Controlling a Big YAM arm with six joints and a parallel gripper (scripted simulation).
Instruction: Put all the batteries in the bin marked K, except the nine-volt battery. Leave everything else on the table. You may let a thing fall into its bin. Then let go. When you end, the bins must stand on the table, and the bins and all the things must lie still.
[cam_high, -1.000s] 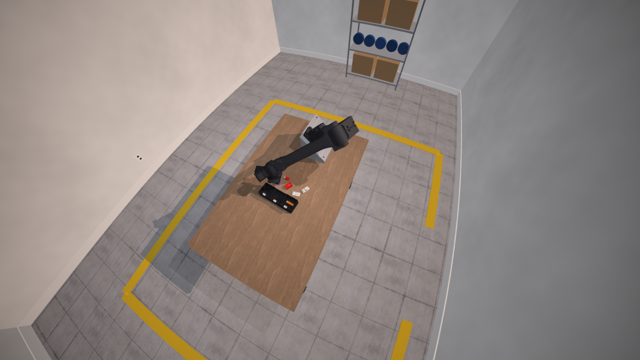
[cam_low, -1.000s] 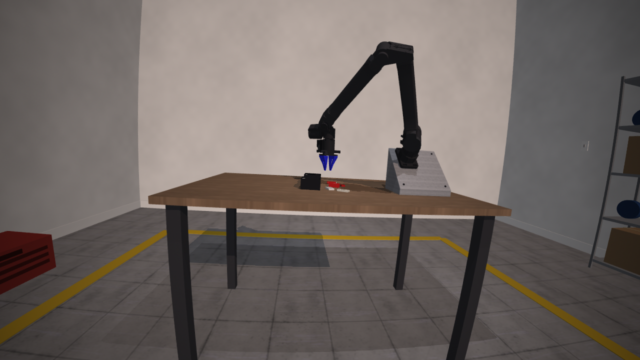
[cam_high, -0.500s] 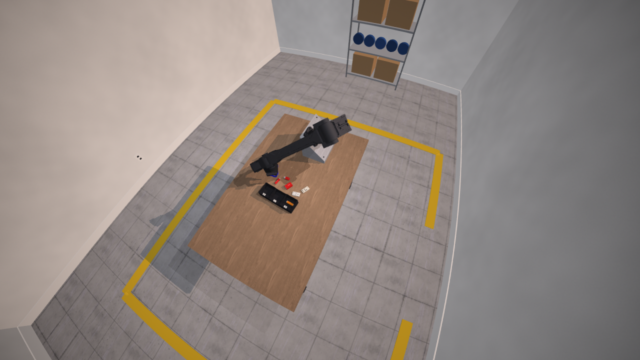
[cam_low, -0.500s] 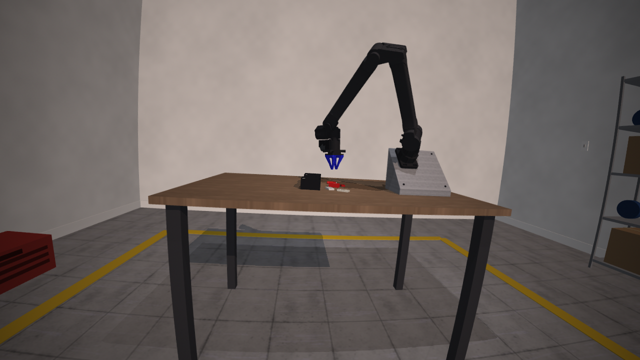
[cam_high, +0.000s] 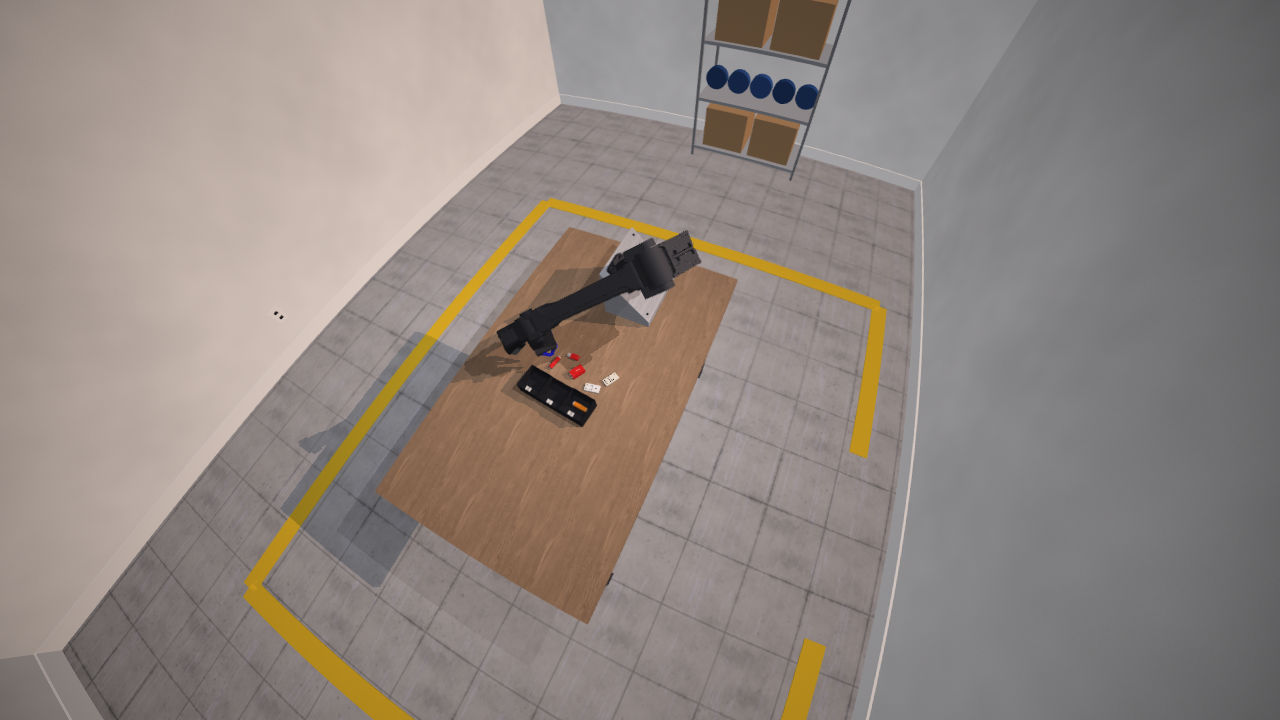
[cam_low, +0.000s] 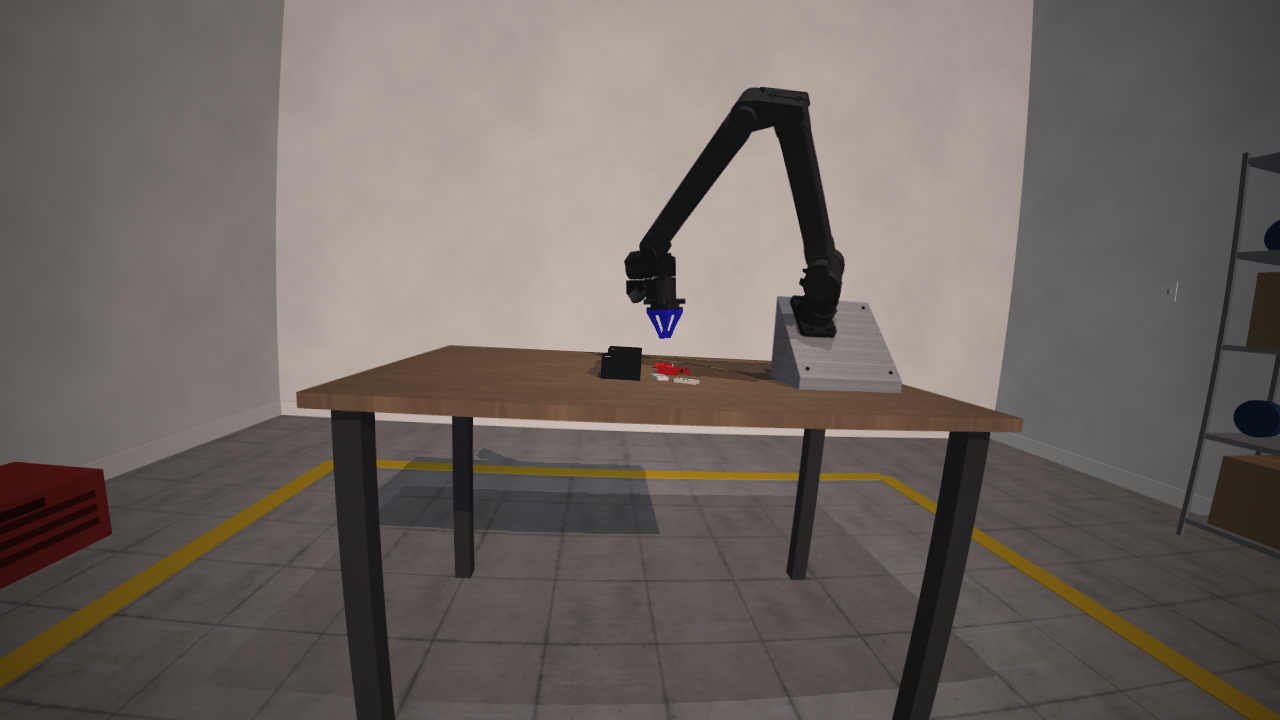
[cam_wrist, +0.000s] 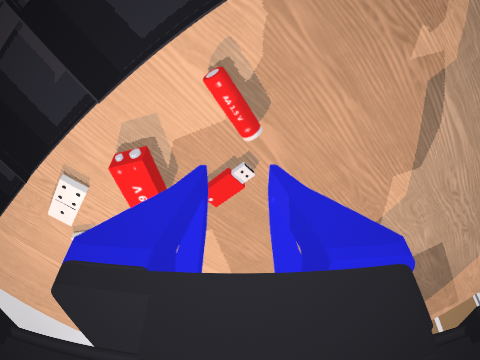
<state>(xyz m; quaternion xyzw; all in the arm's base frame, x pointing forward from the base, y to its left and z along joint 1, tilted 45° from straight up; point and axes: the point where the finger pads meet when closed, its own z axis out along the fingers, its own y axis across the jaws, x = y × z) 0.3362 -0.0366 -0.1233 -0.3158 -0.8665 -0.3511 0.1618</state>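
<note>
The red cylindrical battery is 80 mm below my hand. The rest, counted from my hand: black bin 110 mm ahead, 70 mm to the left, 60 mm below; red nine-volt battery 10 mm ahead, 80 mm to the left, 80 mm below; red USB stick 50 mm behind, 50 mm to the left, 80 mm below.
</note>
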